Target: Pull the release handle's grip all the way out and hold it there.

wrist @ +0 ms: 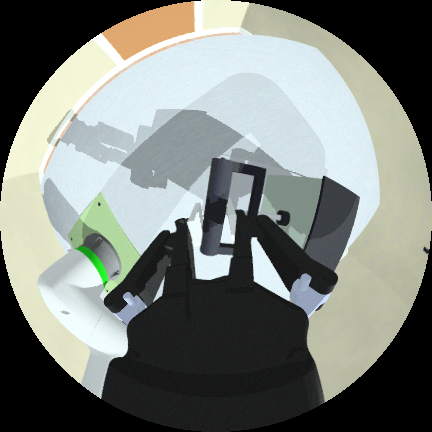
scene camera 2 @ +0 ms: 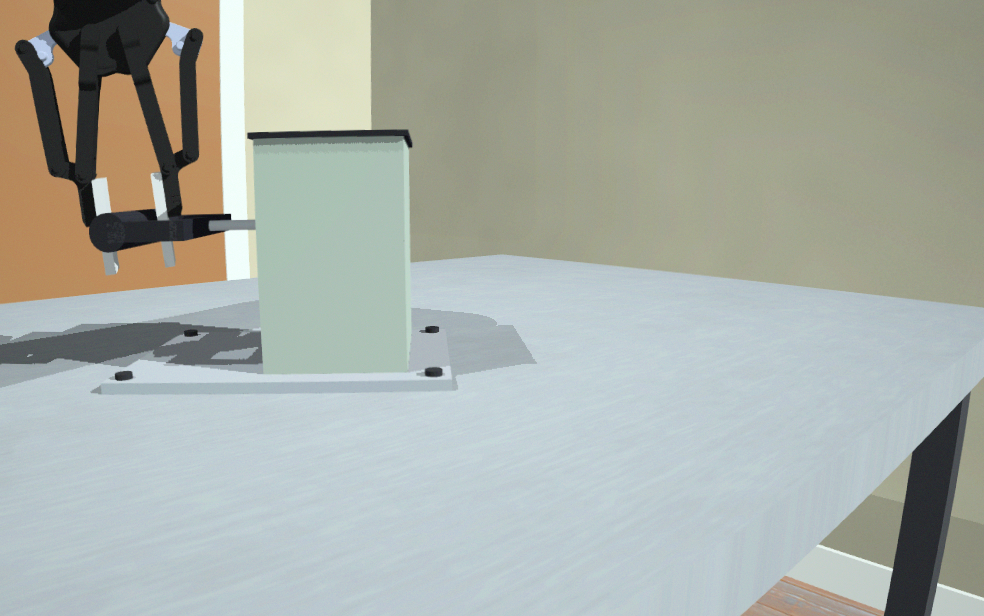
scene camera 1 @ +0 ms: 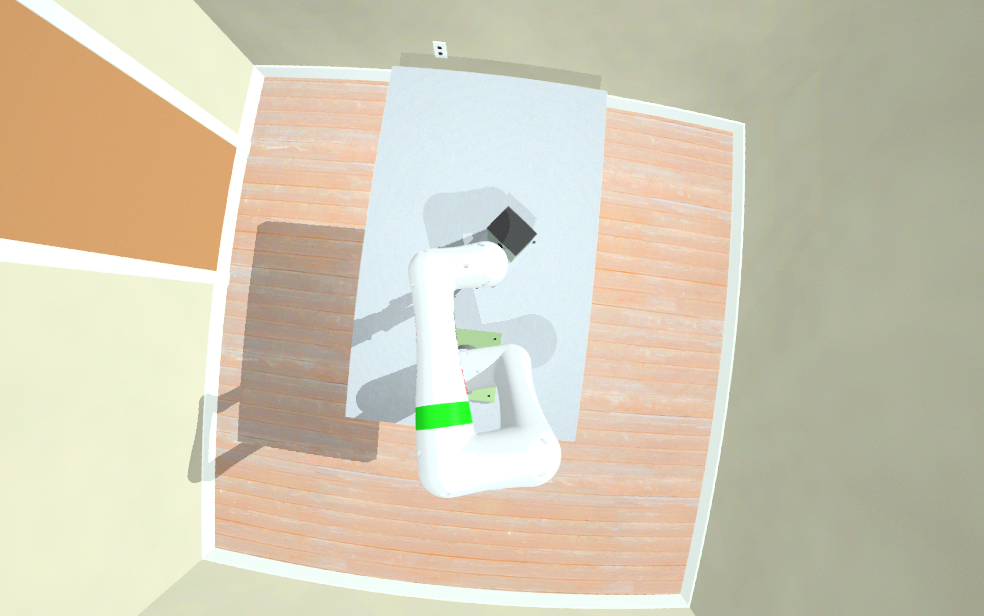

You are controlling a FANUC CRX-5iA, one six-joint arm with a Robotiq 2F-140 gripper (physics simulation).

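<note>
The release handle is a pale green upright housing with a black top. A grey rod sticks out of its side and carries a black rectangular bracket with a round black grip. A stretch of rod shows between bracket and housing. My gripper points down and is shut on the grip, with one pale finger pad on the outer side and the other inside the bracket's opening. In scene camera 1 the arm hides the gripper and grip.
The housing stands on a bolted base plate on the light grey table. The white arm reaches over the table from its green mounting plate. Walls stand around the table.
</note>
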